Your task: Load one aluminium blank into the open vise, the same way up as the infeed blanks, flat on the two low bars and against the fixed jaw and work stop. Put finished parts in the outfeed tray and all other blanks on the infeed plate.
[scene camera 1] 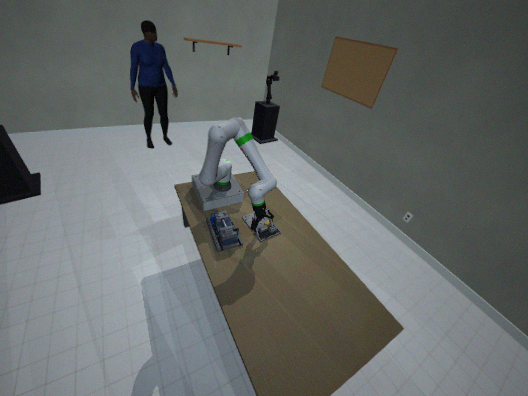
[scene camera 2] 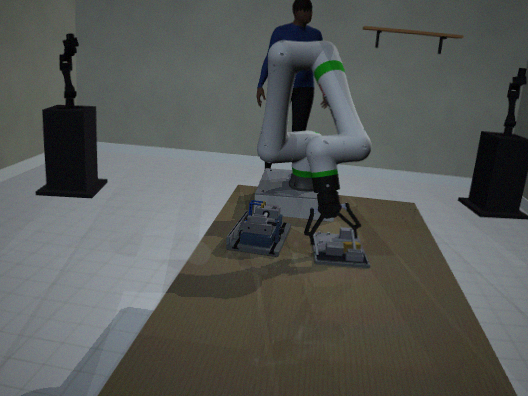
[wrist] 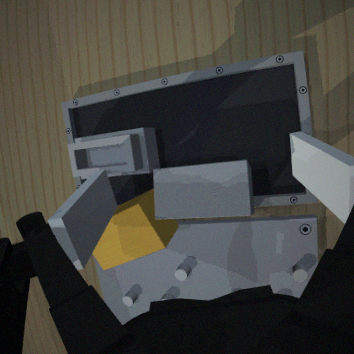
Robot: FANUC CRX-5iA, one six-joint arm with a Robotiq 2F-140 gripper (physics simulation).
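Pixels of known places: gripper, fingertip midpoint: point(scene camera 1: 264, 229) point(scene camera 2: 335, 251) point(wrist: 198, 171); arm's base, origin of the base link: point(scene camera 1: 222, 185) point(scene camera 2: 305, 185).
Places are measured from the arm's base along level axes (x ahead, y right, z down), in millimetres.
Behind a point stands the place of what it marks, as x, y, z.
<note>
My gripper point(scene camera 1: 263, 225) @(532, -55, 85) point(scene camera 2: 334, 236) point(wrist: 198, 171) @(532, -55, 85) is open and empty above the infeed plate and outfeed tray, its pads on either side of a plain grey block point(scene camera 2: 334, 248) @(537, -48, 73) point(wrist: 202, 192) @(521, -50, 64). That block lies at the tray's edge beside the plate. A yellow block point(scene camera 2: 352, 245) point(wrist: 135, 230) @(502, -102, 65) lies turned across the tray edge and plate, partly behind the left pad. A pocketed part point(scene camera 2: 355, 255) @(570, -118, 82) point(wrist: 107, 153) @(558, -120, 82) is in the tray point(wrist: 220, 70) @(596, -28, 97). The infeed plate point(wrist: 255, 240) @(471, -27, 101) has upright pins; another grey block point(scene camera 2: 346, 233) @(374, -125, 77) stands on it. The vise point(scene camera 1: 226, 231) point(scene camera 2: 260, 229) @(494, 216, 31) is beside them; its bars are unclear.
The robot's grey base block point(scene camera 1: 220, 199) @(123, 91, 28) point(scene camera 2: 280, 200) @(122, 118, 38) stands behind the vise and plate on the wooden table point(scene camera 1: 310, 300) @(1110, 45, 109) point(scene camera 2: 310, 325) @(984, 92, 109). A blue and yellow fitting point(scene camera 2: 256, 205) rises at the vise's rear. A person point(scene camera 1: 151, 65) stands beyond the table.
</note>
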